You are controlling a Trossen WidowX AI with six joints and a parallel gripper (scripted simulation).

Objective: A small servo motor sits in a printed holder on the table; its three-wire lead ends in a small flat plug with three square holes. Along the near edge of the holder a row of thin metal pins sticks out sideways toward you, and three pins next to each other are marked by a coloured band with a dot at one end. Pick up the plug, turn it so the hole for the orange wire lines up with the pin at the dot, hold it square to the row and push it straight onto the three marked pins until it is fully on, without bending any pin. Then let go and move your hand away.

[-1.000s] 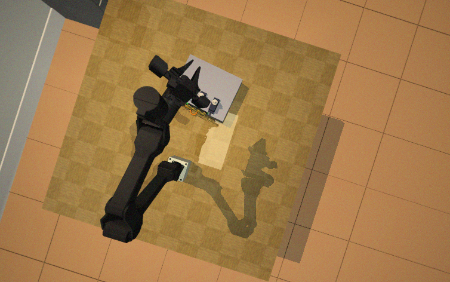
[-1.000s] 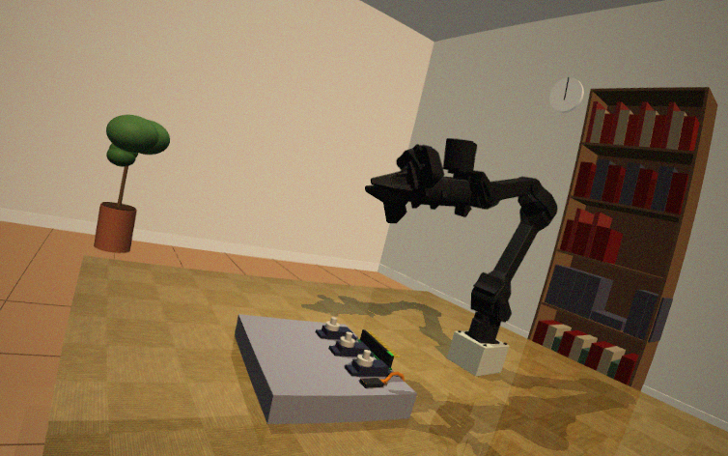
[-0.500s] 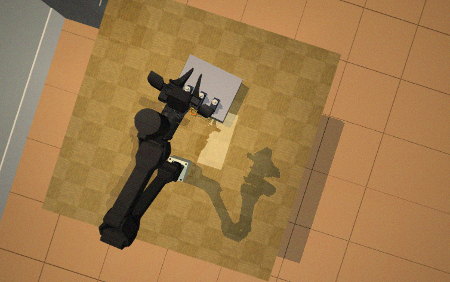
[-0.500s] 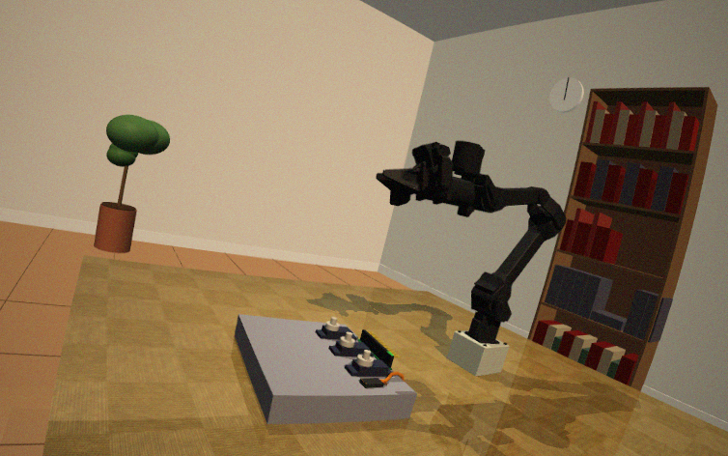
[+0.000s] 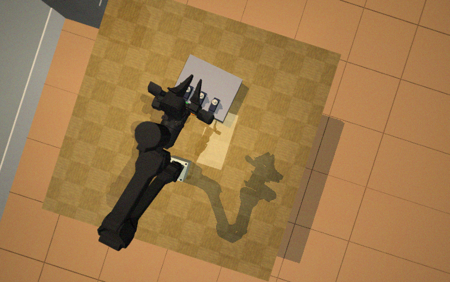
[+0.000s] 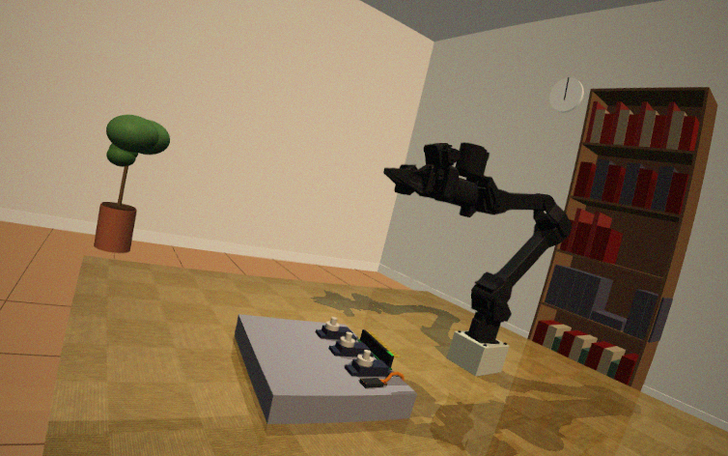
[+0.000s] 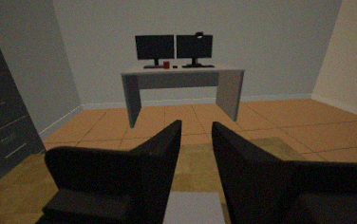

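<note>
Right now my gripper tip is 320 mm above the green band, 110 mm to the right of it and 40 mm past it. Also, from my gripper tip: grey holder (370 mm below, 120 mm ahead, 60 mm to the left).
</note>
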